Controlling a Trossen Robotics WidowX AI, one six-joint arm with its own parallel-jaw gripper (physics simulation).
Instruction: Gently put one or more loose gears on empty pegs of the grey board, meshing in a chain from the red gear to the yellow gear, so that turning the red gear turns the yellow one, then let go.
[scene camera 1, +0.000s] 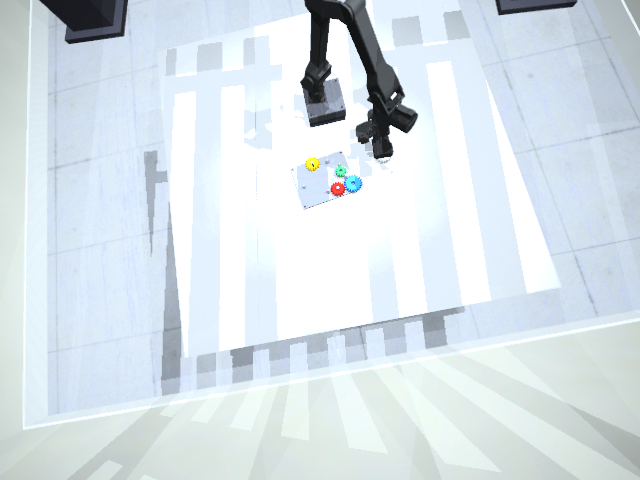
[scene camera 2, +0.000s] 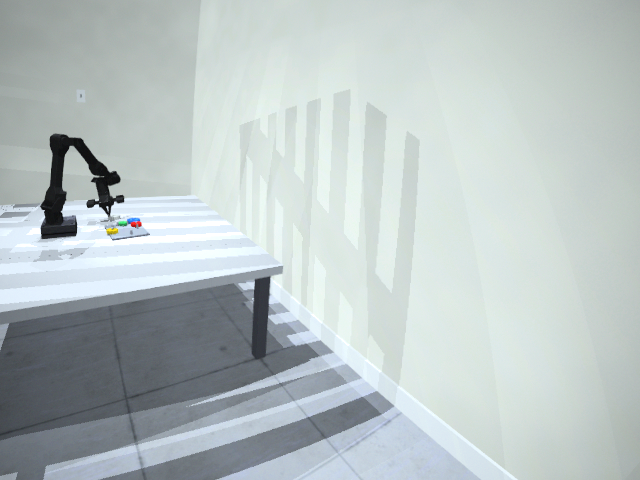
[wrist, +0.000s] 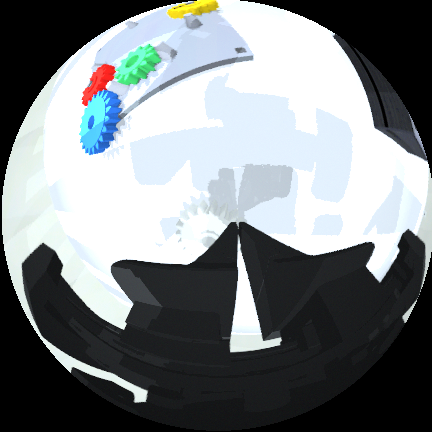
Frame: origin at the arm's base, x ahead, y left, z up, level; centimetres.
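Where they show: gripper, between the fingertips: (scene camera 2: 109, 216) (wrist: 236, 227); arm's base, origin of its link: (scene camera 1: 316, 95) (scene camera 2: 54, 223).
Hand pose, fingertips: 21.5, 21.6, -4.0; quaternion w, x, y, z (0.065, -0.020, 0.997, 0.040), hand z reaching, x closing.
Things, the pixels of their top centre, and the offset from my fingertips, as dx, dy, dz. Level surfaces: height alone.
- grey board, centre of its top: (scene camera 1: 322, 175) (scene camera 2: 124, 225) +9.5, -21.3, +1.5
- red gear, centre of its top: (scene camera 1: 337, 188) +14.5, -15.8, +0.9
- yellow gear, centre of its top: (scene camera 1: 312, 162) (scene camera 2: 112, 228) +3.9, -24.8, +1.0
- small green gear, centre of its top: (wrist: 131, 60) (scene camera 1: 340, 170) (scene camera 2: 122, 222) +7.9, -14.3, +0.9
- larger blue gear, centre of its top: (wrist: 90, 121) (scene camera 1: 353, 182) (scene camera 2: 133, 219) +13.0, -10.3, +0.9
- white gear, centre of its top: (wrist: 208, 242) (scene camera 1: 383, 153) +2.2, +1.6, +0.1
- white table, height of its surface: dz -1.6
The grey board (scene camera 1: 315, 180) (scene camera 2: 126, 234) (wrist: 210, 50) carries a red gear (scene camera 1: 337, 189) (scene camera 2: 136, 224) (wrist: 100, 80) and a yellow gear (scene camera 1: 309, 165) (scene camera 2: 112, 231) (wrist: 192, 9), set apart. A small green gear (scene camera 1: 340, 171) (scene camera 2: 122, 223) (wrist: 143, 62) is over the board among pegs. A larger blue gear (scene camera 1: 356, 180) (scene camera 2: 133, 220) (wrist: 102, 127) is at the board's corner beside the red one; its exact seating is unclear. A white gear (scene camera 1: 383, 160) (wrist: 200, 225) lies on the table. My gripper (wrist: 236, 227) (scene camera 2: 109, 219) is shut and empty, its tips at that gear's edge, partly covering it in the wrist view.
Bare grey pegs (scene camera 1: 303, 187) (wrist: 193, 22) stand on the board. The arm's dark base (scene camera 1: 325, 109) (scene camera 2: 58, 227) (wrist: 372, 82) stands on the white table (scene camera 1: 320, 289) (scene camera 2: 206, 248) near the board. Striped light and shadow make the pale gear hard to see.
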